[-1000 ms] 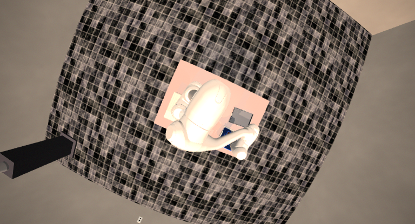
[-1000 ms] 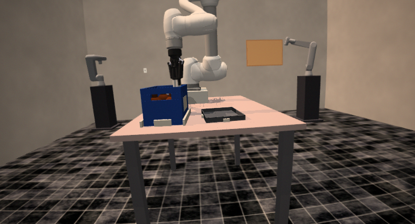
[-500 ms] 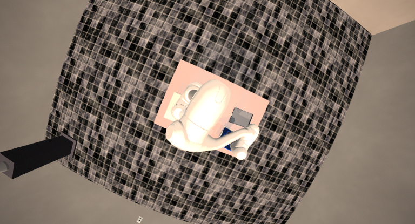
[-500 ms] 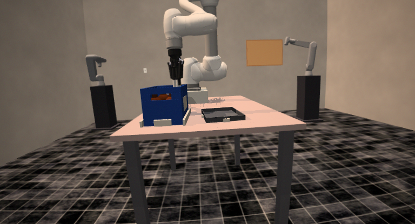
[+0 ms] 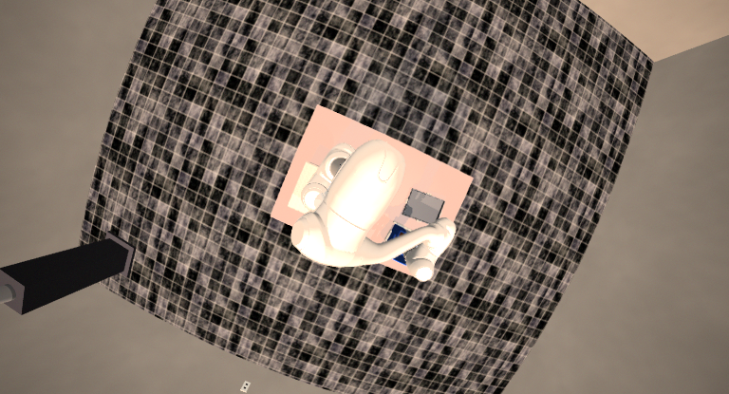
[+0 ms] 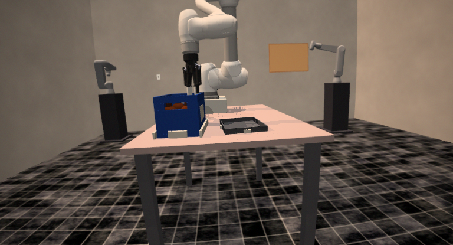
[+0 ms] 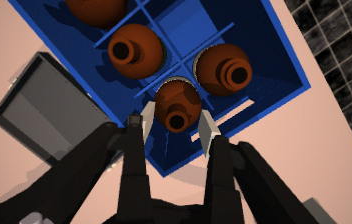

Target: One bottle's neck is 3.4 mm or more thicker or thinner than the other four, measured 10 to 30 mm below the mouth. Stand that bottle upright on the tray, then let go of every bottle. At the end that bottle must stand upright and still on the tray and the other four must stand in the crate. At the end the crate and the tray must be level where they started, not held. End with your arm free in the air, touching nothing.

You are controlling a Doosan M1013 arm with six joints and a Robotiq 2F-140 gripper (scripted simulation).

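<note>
Right now my hand is 9 cm above the bottle. From my hand the other things lie so: dark tray: 24 cm to the left, 16 cm below, 8 cm ahead; blue crate: 9 cm below, 9 cm ahead, 4 cm to the right.
</note>
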